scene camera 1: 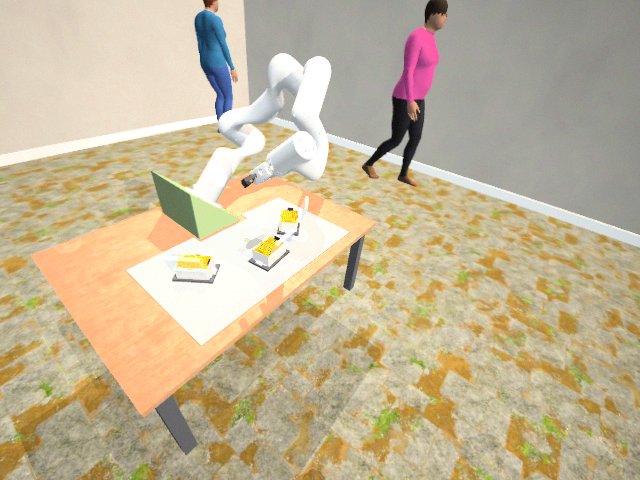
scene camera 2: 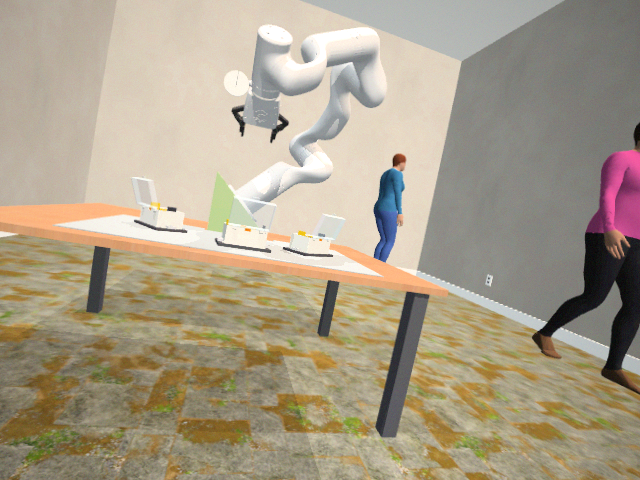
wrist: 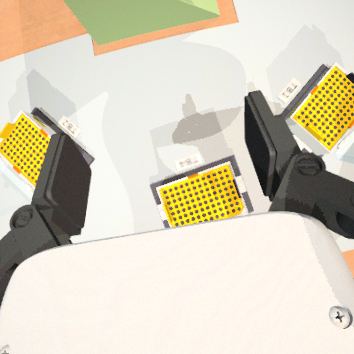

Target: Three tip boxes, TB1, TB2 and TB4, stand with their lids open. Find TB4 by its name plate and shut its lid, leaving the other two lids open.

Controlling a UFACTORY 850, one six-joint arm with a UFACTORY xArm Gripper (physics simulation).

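The middle tip box (scene camera 1: 266,254) (scene camera 2: 245,236) (wrist: 202,192) holds yellow tips. Its name plate (wrist: 189,162) is washed out; the other plates read TB2 and TB1, so by elimination it is TB4. Its clear lid (scene camera 2: 260,212) stands open; the gripper body hides it in the wrist view. TB2 (scene camera 1: 194,267) (scene camera 2: 161,218) (wrist: 26,146) is at left with its lid (scene camera 2: 143,191) open. TB1 (scene camera 1: 288,222) (scene camera 2: 309,244) (wrist: 327,107) is at right with its lid (scene camera 1: 305,205) (scene camera 2: 330,226) open. My gripper (scene camera 1: 248,181) (scene camera 2: 257,137) (wrist: 159,133) is open and empty, high above the table.
A green panel (scene camera 1: 178,206) (scene camera 2: 219,204) (wrist: 150,22) stands near the arm's base, behind the boxes. The boxes stand on a white mat (scene camera 1: 201,315) (scene camera 2: 111,225) on the orange table (scene camera 1: 103,310). Two people stand beyond the table.
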